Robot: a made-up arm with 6 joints. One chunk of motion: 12 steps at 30 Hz.
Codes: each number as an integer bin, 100 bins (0 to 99) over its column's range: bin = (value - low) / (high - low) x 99, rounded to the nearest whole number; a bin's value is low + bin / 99 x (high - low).
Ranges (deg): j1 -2.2..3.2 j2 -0.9..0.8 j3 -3.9..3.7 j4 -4.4..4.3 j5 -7.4..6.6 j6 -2..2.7
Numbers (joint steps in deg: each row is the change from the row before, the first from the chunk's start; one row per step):
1: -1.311 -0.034 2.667 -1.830 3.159 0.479
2: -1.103 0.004 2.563 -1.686 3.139 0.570
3: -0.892 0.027 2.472 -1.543 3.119 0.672
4: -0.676 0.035 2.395 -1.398 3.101 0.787
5: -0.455 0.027 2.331 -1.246 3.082 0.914
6: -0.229 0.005 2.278 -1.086 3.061 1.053
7: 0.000 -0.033 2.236 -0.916 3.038 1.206
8: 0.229 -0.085 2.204 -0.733 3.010 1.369
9: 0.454 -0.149 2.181 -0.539 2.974 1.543
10: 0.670 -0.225 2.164 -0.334 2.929 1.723
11: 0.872 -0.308 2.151 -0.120 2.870 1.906
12: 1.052 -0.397 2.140 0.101 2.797 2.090
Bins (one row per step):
1: 16 50 86 29 75 52
2: 20 53 84 31 75 54
3: 24 54 83 33 74 56
4: 28 54 82 34 74 59
5: 32 54 81 36 74 61
6: 36 53 80 38 74 64
7: 40 50 80 40 74 68
8: 45 47 80 42 74 71
9: 49 44 79 44 73 75
10: 53 39 79 46 73 78
11: 56 34 79 49 73 82
12: 60 29 79 51 72 86

